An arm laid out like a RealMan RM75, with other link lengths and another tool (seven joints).
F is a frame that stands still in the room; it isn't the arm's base.
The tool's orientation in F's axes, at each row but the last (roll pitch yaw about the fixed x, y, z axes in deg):
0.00 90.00 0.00
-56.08 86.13 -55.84
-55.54 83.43 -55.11
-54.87 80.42 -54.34
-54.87 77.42 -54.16
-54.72 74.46 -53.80
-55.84 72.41 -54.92
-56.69 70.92 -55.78
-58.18 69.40 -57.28
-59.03 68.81 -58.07
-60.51 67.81 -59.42
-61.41 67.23 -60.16
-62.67 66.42 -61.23
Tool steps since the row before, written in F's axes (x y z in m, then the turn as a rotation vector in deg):
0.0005 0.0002 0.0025 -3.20 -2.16 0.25
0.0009 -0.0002 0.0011 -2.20 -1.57 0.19
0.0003 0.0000 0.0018 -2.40 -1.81 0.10
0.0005 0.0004 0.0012 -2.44 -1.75 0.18
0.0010 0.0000 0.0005 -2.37 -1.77 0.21
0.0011 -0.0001 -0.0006 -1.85 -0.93 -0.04
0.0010 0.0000 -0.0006 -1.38 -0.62 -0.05
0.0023 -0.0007 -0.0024 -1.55 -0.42 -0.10
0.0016 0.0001 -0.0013 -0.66 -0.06 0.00
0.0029 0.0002 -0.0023 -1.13 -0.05 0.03
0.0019 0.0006 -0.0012 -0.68 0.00 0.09
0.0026 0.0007 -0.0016 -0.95 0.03 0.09
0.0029 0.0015 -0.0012 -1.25 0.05 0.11
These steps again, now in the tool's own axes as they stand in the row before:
-0.0025 0.0002 0.0005 -0.25 -2.16 -3.20
-0.0011 -0.0003 0.0009 -0.19 -1.57 -2.20
-0.0018 -0.0002 0.0004 -0.09 -1.80 -2.41
-0.0012 0.0002 0.0006 -0.18 -1.75 -2.44
-0.0004 -0.0001 0.0011 -0.19 -1.78 -2.37
0.0008 0.0000 0.0010 -0.05 -0.90 -1.86
0.0007 0.0002 0.0009 -0.04 -0.60 -1.39
0.0029 0.0000 0.0018 -0.08 -0.39 -1.56
0.0015 0.0005 0.0013 -0.11 -0.07 -0.65
0.0026 0.0009 0.0024 -0.23 -0.07 -1.11
0.0013 0.0010 0.0017 -0.21 -0.04 -0.65
0.0017 0.0012 0.0023 -0.28 -0.01 -0.91
0.0011 0.0019 0.0027 -0.36 -0.01 -1.20

